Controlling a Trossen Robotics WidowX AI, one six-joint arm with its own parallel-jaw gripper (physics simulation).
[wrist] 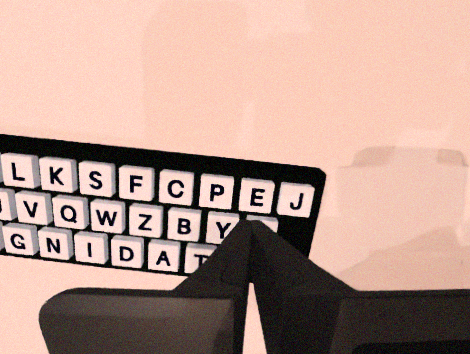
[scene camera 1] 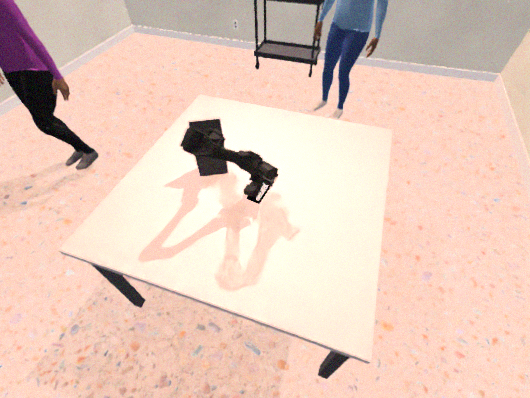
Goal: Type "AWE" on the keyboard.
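Where they show: gripper, fingertip midpoint: (wrist: 249,229) (scene camera 1: 258,191); arm's base, origin of the base link: (scene camera 1: 212,137).
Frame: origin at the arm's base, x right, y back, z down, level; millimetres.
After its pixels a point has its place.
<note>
The black keyboard (scene camera 1: 253,200) @[x 165, y -233, z 210 mm] (wrist: 200,158) @[x 110, y -279, z 209 mm] with white letter keys lies on the table, partly hidden under the arm in the scene view. In the wrist view, the E key (wrist: 257,196) @[x 136, y -258, z 202 mm] is in the top row near the right end, the W key (wrist: 106,217) @[x 58, y -256, z 202 mm] in the middle row, and the A key (wrist: 164,257) @[x 83, y -229, z 202 mm] in the bottom row. My gripper (wrist: 249,229) @[x 130, y -252, z 179 mm] is shut and empty. Its tips appear just below the E key, over the key right of the Y key (wrist: 221,228) @[x 116, y -243, z 202 mm], whose letter they hide. Contact cannot be told.
The white table (scene camera 1: 320,280) @[x 492, y -590, z 218 mm] carries the arm's black base plate (scene camera 1: 213,166) @[x 35, y 9, z 157 mm]. The arm's shadows fall across the table top. A black cart (scene camera 1: 287,52) stands at the back wall. One person in blue (scene camera 1: 345,47) and one in purple (scene camera 1: 25,45) stand beyond the table.
</note>
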